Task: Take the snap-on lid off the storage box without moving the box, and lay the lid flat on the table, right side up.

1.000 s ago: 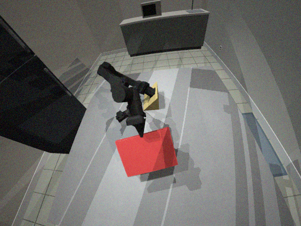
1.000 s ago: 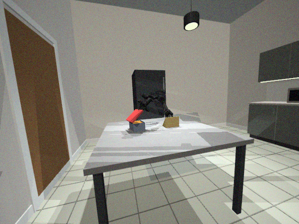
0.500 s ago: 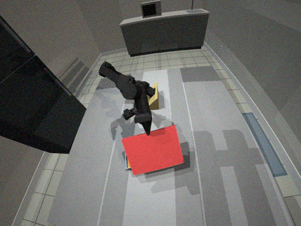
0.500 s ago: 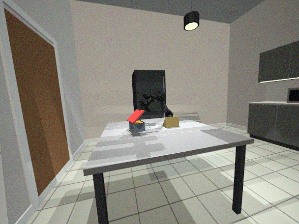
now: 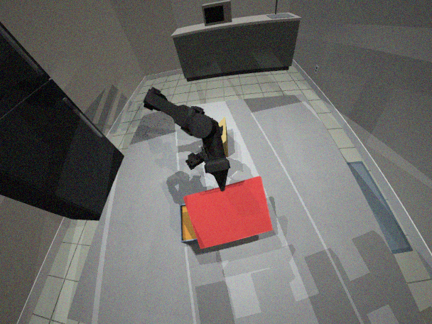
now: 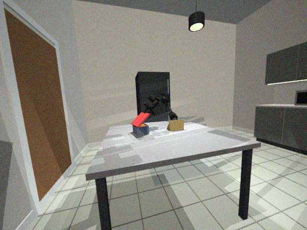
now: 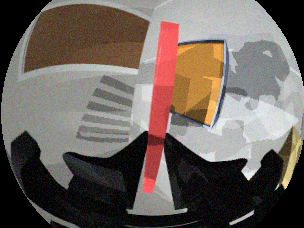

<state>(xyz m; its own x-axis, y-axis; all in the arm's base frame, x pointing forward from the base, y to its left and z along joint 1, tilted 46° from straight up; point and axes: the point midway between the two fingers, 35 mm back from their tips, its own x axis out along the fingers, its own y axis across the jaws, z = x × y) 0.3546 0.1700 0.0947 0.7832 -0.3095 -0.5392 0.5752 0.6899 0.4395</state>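
Right now the red lid is 60 mm ahead of my gripper tip, 20 mm to the left of it and 50 mm below it. Also, from my gripper tip: storage box 50 mm ahead, 70 mm to the right, 190 mm below.
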